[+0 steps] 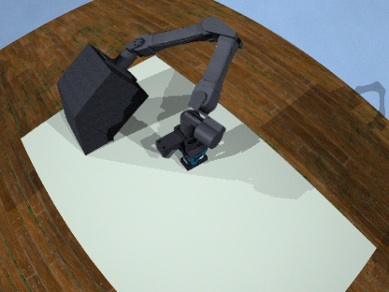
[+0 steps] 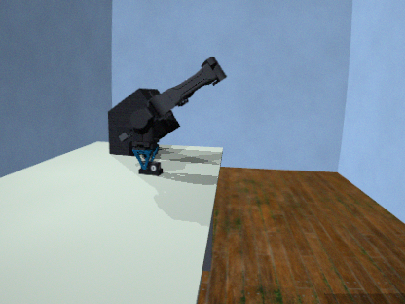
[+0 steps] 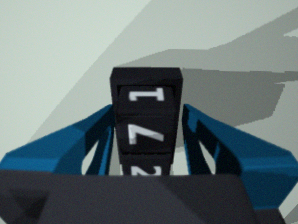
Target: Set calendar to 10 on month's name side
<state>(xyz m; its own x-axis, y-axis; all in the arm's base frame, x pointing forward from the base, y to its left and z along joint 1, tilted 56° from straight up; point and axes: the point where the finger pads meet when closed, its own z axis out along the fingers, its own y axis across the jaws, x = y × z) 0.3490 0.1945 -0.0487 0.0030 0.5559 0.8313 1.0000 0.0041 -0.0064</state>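
Now: the black tray 2 cm to the left of my hand and 2 cm below it.
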